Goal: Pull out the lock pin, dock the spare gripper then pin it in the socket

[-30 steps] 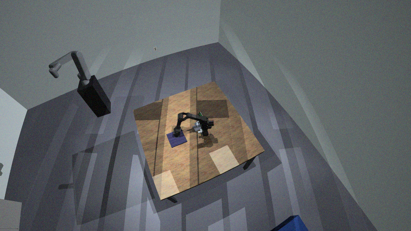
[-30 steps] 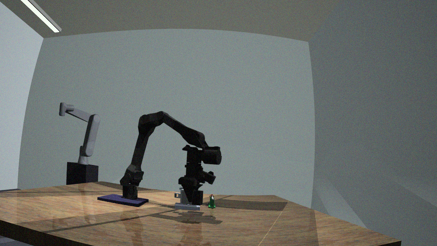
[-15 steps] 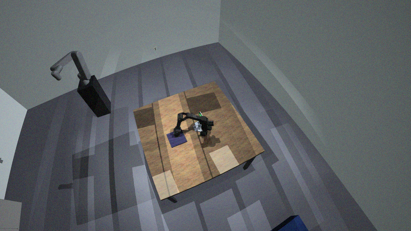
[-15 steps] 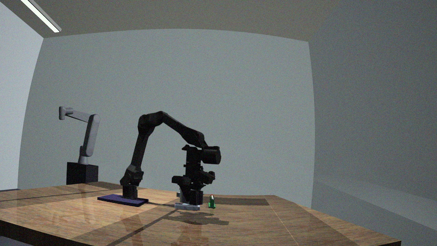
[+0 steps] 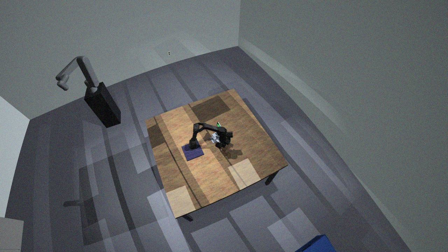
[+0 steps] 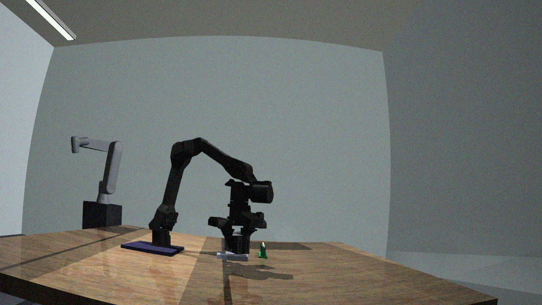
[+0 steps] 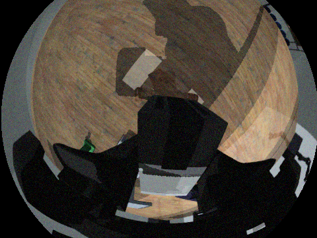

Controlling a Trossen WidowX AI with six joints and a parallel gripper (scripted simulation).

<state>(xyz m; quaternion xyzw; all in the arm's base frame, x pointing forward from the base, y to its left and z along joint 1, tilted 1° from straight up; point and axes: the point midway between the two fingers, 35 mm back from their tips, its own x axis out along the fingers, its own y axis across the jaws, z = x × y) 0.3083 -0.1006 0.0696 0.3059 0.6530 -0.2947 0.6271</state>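
Now: gripper tip 1 cm past the spare gripper, 1 cm to the right of it and 2 cm below it. Also, from my gripper tip: green pin cradle: 7 cm ahead, 24 cm to the left, 3 cm below; grey mount: 2 cm behind, 12 cm to the left.
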